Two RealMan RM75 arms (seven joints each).
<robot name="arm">
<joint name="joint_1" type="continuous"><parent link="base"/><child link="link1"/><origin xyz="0.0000 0.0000 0.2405"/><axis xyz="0 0 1"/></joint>
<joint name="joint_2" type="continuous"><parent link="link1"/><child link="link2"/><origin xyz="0.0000 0.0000 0.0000"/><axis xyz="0 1 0"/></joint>
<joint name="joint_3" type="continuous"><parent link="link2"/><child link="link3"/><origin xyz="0.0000 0.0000 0.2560"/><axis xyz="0 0 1"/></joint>
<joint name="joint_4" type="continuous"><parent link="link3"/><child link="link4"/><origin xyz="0.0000 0.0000 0.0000"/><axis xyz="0 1 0"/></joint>
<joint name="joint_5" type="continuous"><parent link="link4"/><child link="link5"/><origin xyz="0.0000 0.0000 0.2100"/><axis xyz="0 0 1"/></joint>
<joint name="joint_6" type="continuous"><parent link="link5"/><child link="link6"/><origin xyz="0.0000 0.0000 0.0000"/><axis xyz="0 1 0"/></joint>
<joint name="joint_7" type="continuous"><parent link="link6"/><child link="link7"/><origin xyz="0.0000 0.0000 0.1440"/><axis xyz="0 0 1"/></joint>
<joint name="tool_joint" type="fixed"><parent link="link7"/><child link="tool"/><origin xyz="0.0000 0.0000 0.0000"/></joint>
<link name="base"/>
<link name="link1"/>
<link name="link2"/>
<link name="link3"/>
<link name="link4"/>
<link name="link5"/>
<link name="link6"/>
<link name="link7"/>
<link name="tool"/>
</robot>
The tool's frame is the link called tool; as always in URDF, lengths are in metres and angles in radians. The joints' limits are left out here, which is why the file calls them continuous.
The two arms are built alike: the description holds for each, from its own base.
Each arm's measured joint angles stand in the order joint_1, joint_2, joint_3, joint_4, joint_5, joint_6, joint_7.
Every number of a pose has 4 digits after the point. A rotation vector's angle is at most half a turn.
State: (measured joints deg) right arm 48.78 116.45 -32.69 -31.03 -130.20 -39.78 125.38; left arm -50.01 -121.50 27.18 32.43 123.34 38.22 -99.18
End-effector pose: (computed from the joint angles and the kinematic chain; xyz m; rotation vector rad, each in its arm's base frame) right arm 0.2573 0.4773 0.0426 -1.8431 1.2965 0.5089; left arm -0.2352 0.4772 0.0216 -1.9617 -0.9602 -0.4920
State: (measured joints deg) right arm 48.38 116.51 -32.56 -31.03 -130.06 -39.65 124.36; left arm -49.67 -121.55 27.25 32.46 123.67 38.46 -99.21
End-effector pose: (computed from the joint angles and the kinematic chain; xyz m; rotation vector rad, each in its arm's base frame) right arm 0.2607 0.4756 0.0426 -1.8436 1.2873 0.5001; left arm -0.2377 0.4753 0.0205 -1.9661 -0.9633 -0.4842
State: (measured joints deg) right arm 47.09 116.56 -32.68 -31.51 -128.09 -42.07 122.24; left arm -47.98 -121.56 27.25 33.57 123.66 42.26 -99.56
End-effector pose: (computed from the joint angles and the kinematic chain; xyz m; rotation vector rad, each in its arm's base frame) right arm 0.2641 0.4691 0.0411 -1.8745 1.2881 0.5145; left arm -0.2435 0.4664 0.0202 -2.0003 -0.9811 -0.5013
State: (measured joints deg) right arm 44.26 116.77 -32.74 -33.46 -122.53 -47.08 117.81; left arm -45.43 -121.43 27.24 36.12 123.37 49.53 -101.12
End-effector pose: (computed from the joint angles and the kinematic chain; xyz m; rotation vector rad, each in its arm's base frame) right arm 0.2673 0.4575 0.0445 -1.9192 1.2739 0.5880; left arm -0.2480 0.4526 0.0237 -2.0593 -1.0124 -0.5525
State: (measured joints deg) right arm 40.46 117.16 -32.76 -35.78 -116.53 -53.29 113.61; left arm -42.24 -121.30 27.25 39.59 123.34 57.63 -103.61
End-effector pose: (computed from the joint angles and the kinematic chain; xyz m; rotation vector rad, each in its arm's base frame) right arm 0.2728 0.4402 0.0487 -1.9618 1.2595 0.6824; left arm -0.2547 0.4346 0.0305 -2.1163 -1.0553 -0.6020
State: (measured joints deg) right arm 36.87 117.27 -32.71 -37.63 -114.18 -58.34 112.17; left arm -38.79 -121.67 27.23 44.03 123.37 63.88 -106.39
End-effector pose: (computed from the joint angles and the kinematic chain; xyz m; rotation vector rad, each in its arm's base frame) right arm 0.2839 0.4215 0.0525 -1.9879 1.2692 0.7235; left arm -0.2634 0.4164 0.0400 -2.1379 -1.0975 -0.6345
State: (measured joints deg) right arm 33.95 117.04 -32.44 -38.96 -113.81 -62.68 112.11; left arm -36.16 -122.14 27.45 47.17 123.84 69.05 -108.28
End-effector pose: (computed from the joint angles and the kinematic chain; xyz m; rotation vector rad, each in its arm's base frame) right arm 0.2954 0.4043 0.0561 -2.0103 1.2933 0.7358; left arm -0.2689 0.3997 0.0428 -2.1741 -1.1327 -0.6451
